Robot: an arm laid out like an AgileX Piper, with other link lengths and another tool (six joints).
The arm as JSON. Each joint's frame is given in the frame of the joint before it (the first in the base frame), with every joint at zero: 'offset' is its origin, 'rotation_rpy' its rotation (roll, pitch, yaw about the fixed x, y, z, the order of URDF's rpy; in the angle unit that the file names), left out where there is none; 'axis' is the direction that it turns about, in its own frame. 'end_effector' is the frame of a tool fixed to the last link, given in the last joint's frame.
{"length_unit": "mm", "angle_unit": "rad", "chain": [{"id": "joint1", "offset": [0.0, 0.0, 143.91], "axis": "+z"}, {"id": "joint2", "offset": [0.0, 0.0, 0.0], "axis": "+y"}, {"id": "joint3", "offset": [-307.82, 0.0, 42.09], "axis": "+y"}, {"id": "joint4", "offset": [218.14, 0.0, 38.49], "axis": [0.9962, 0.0, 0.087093]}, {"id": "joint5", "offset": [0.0, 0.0, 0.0], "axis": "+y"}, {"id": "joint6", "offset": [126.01, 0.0, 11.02], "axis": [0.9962, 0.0, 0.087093]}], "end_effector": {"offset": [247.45, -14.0, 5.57], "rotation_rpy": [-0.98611, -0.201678, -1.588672]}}
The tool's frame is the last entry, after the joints.
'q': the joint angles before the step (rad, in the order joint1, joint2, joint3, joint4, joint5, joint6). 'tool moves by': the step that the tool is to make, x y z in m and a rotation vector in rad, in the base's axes. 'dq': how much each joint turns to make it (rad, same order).
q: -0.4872, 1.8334, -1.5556, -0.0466, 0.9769, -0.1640
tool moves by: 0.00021, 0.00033, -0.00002, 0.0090, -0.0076, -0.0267
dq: -0.0001, 0.0000, 0.0001, 0.0001, -0.0014, 0.0290
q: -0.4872, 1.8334, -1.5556, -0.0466, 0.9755, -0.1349
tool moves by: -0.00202, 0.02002, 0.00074, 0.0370, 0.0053, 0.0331
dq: 0.0055, -0.0156, 0.0043, 0.0466, 0.0324, -0.0400
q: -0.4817, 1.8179, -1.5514, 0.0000, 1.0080, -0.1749
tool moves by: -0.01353, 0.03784, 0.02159, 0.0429, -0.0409, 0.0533
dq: 0.0011, -0.1222, 0.0877, 0.0847, 0.0207, -0.0703
